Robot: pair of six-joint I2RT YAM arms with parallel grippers.
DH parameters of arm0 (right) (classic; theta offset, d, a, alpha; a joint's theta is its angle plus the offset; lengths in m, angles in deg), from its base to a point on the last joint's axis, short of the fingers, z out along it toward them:
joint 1: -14.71 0.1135 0.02 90
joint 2: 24.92 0 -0.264 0
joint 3: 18.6 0 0.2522 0
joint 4: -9.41 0 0.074 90
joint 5: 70.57 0 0 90
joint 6: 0.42 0.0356 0 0
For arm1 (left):
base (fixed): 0 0 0 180
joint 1: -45.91 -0.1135 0.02 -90
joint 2: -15.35 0 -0.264 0
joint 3: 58.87 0 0.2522 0
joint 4: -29.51 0 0.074 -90
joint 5: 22.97 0 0 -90
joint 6: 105.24 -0.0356 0 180
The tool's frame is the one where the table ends.
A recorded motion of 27 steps. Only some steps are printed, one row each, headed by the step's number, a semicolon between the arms.
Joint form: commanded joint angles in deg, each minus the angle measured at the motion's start. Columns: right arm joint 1, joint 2, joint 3, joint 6, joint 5, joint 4; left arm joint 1, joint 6, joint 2, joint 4, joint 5, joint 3.
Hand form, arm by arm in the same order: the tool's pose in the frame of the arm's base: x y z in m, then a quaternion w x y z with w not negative. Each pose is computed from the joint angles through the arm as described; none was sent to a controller.
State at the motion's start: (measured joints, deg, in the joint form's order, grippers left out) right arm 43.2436 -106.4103 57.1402 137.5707 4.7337 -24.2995; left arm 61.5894 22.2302 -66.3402 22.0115 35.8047 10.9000
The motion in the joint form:
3: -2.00 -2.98 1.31 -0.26 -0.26 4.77; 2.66 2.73 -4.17 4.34 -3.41 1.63
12: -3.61 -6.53 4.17 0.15 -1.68 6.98; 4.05 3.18 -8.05 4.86 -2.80 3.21
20: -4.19 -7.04 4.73 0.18 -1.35 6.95; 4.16 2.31 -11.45 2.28 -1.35 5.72
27: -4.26 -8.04 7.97 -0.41 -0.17 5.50; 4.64 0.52 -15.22 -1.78 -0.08 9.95
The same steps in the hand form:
3: 0.2929 0.1565 0.2794 0.28654 0.10502 0.88054 0.36265; 0.3198 -0.1273 0.2826 0.37428 0.02648 0.78982 -0.48517
12: 0.3126 0.1563 0.2800 0.29308 0.11195 0.87265 0.37423; 0.3302 -0.1396 0.2704 0.35755 0.02457 0.79814 -0.48427
20: 0.3164 0.1540 0.2803 0.29665 0.11792 0.87205 0.37098; 0.3421 -0.1438 0.2602 0.34431 0.01424 0.81458 -0.46660
27: 0.3231 0.1557 0.2912 0.30975 0.11742 0.86986 0.36553; 0.3557 -0.1514 0.2545 0.33095 0.01461 0.83078 -0.44729

